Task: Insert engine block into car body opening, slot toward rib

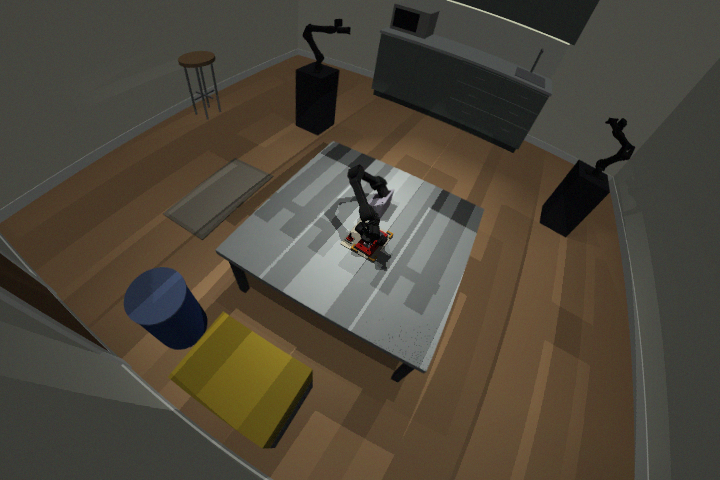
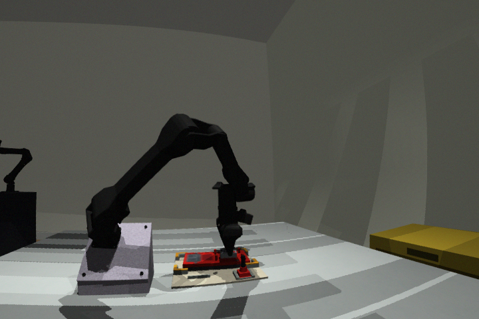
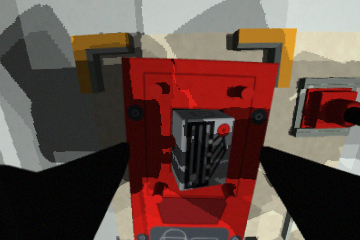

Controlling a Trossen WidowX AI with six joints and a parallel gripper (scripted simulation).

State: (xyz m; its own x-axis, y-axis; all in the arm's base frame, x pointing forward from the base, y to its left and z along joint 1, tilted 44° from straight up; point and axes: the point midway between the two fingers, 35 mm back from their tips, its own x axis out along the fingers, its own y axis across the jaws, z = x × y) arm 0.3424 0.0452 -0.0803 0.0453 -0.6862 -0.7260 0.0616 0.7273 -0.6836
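Now: gripper tip 10 mm above the engine block. Round my gripper tip: grey holder: 120 mm to the right, 20 mm ahead.
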